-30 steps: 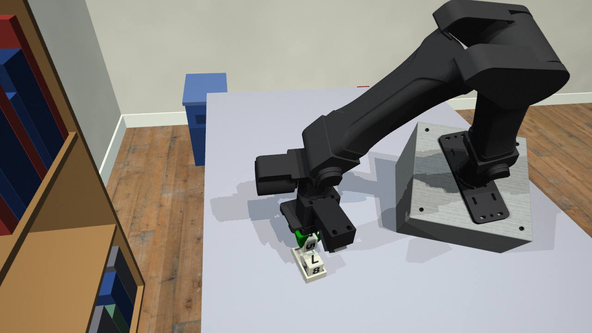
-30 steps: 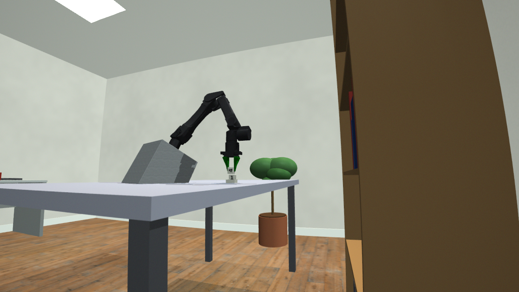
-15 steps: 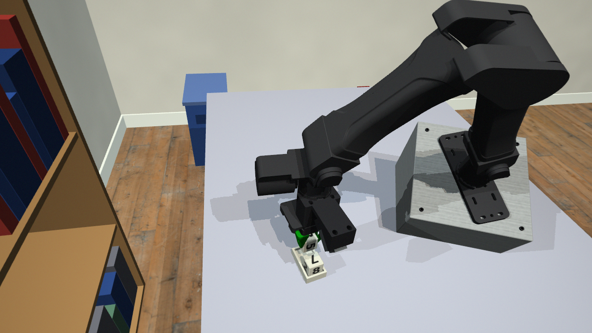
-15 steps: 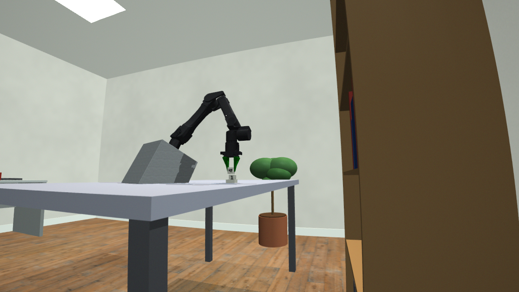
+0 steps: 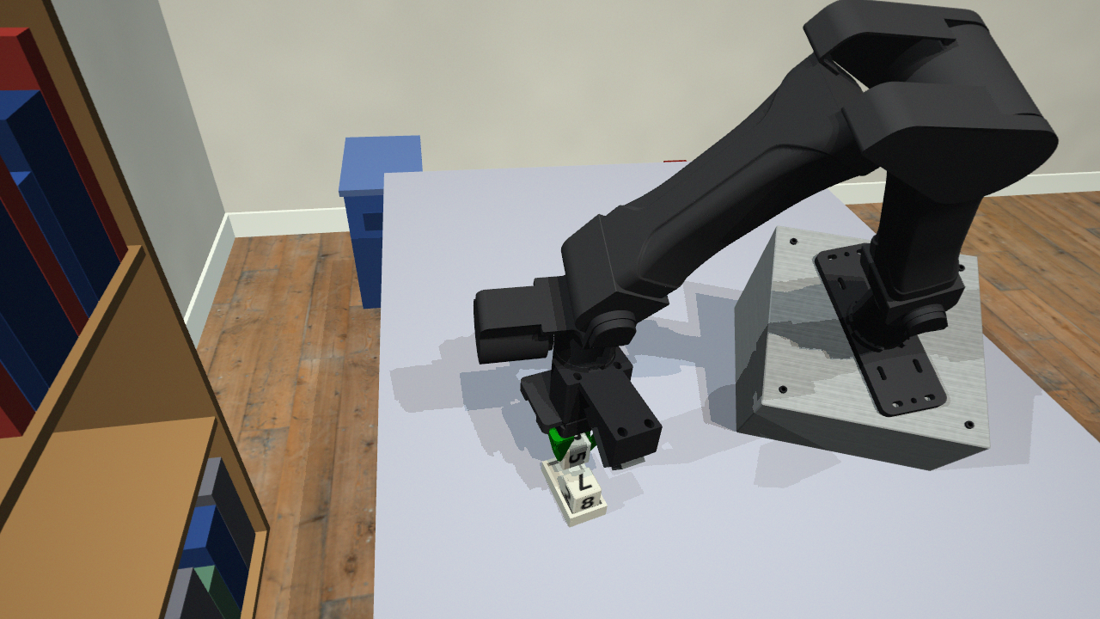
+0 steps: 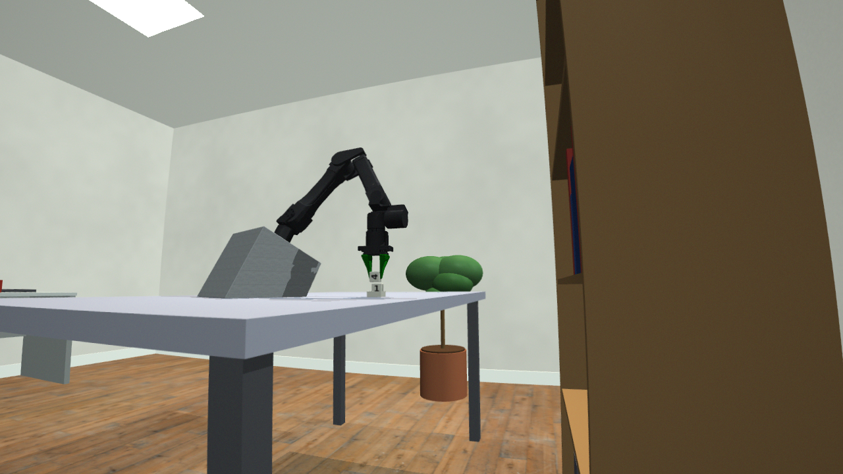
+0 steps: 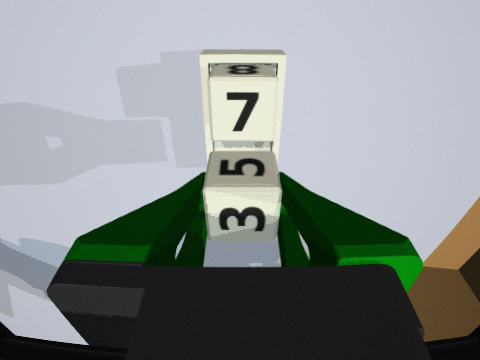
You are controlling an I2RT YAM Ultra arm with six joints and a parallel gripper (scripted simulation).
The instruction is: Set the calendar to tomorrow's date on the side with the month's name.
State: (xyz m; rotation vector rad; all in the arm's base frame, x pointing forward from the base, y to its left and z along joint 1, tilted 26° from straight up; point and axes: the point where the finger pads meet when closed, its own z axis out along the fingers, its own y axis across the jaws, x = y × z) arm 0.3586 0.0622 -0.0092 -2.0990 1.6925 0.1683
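My hand is 60 mm above the tray and 10 mm to the right of it.
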